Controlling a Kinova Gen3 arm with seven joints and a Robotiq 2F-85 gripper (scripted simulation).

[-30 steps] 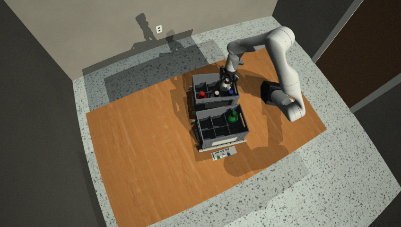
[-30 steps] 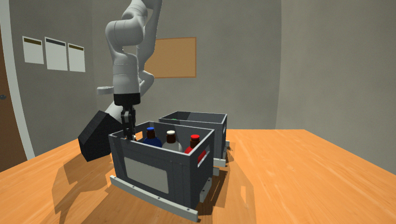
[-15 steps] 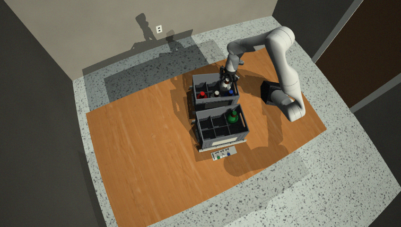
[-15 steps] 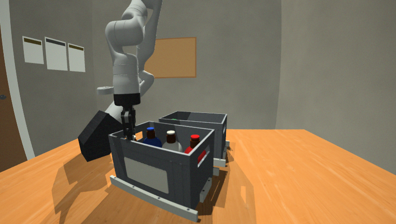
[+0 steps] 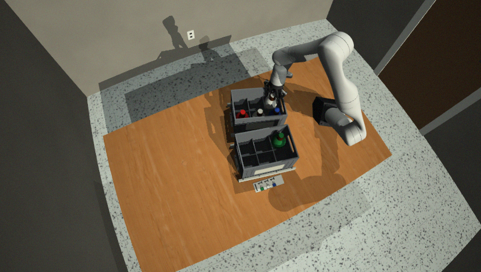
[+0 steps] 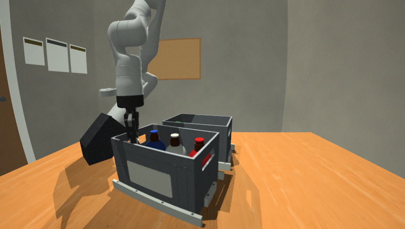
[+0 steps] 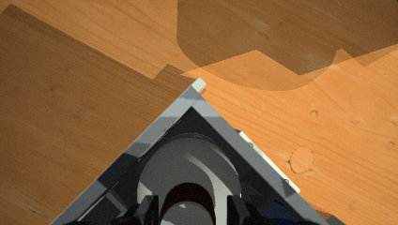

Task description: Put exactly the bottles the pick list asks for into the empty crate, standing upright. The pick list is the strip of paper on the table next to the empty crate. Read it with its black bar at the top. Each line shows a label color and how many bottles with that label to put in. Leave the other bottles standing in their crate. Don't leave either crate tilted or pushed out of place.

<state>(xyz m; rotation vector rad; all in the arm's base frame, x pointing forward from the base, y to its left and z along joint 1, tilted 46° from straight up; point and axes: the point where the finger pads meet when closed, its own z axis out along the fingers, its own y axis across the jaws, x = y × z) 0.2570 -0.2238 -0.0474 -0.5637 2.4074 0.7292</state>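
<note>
The blue bottle lies 1 cm ahead of my hand, 9 cm to the left of it and 7 cm below it. From my hand the other things lie so: red bottle (19 cm ahead, 5 cm to the left, 7 cm below); green bottle (5 cm ahead, 23 cm to the left, 7 cm below); pick list (15 cm ahead, 41 cm to the left, 15 cm below).
</note>
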